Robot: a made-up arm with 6 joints.
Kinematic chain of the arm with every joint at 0, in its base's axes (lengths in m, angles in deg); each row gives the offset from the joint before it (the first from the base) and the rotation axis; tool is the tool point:
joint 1: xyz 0 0 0.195 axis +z
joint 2: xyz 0 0 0 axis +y
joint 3: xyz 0 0 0.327 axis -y
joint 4: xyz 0 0 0 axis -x
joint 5: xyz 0.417 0 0 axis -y
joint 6: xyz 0 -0.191 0 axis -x
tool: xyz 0 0 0
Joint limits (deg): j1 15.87..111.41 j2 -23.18..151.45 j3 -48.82..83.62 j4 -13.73..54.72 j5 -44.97..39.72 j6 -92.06..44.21
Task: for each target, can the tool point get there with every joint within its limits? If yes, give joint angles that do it. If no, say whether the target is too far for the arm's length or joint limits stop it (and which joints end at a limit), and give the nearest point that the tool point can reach.
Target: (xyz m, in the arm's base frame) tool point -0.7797 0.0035 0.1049
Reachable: no: joint limits stop it (at a limit: joint 1, joint 2, joint 3, joint 4) | nearest point -0.2477 -0.1851 -0.0940 | short by 0.598 m
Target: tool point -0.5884 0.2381 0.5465
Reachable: no: joint limits stop it (at a limit: joint 1, joint 4) | nearest point -0.0566 0.4466 0.5465 | short by 0.571 m
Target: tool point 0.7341 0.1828 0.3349
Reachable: yes | joints 27.13 74.08 69.62 25.71 29.85 4.07
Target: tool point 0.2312 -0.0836 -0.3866
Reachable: yes | joints 23.63 120.88 5.02 27.57 19.59 29.40
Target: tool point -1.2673 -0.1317 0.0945
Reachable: no: too far | nearest point -0.2477 -0.1851 -0.0940 | short by 1.038 m
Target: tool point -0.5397 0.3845 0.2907
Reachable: no: joint limits stop it (at a limit: joint 1, joint 4) | nearest point -0.0999 0.5570 0.2907 | short by 0.472 m
